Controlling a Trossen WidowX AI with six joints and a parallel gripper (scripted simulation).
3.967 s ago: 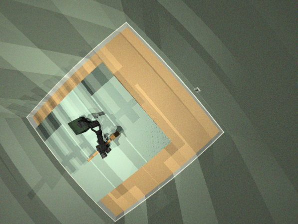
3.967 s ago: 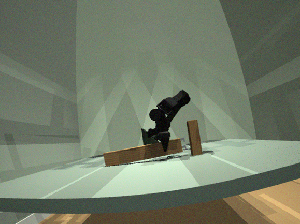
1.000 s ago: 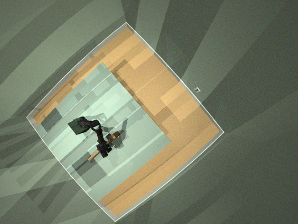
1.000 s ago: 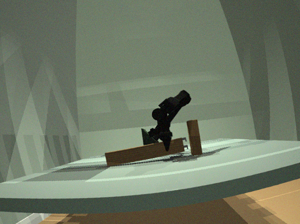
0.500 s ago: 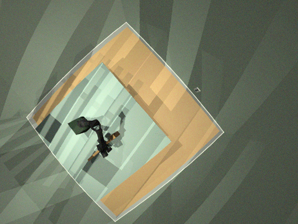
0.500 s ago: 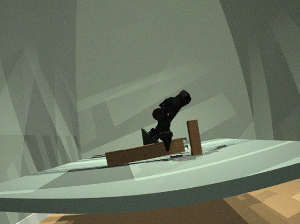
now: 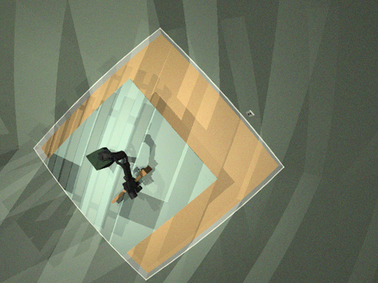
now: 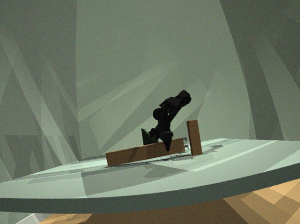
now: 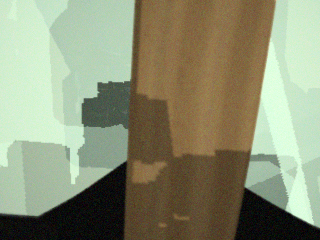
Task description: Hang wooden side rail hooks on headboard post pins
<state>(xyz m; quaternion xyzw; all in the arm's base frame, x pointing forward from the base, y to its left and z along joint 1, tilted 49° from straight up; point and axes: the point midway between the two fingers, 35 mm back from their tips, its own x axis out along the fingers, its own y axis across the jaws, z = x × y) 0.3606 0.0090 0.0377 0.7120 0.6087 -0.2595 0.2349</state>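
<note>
Now: the headboard post 14 cm to the left of my gripper tip, 4 cm above it and 1 cm ahead of it.
</note>
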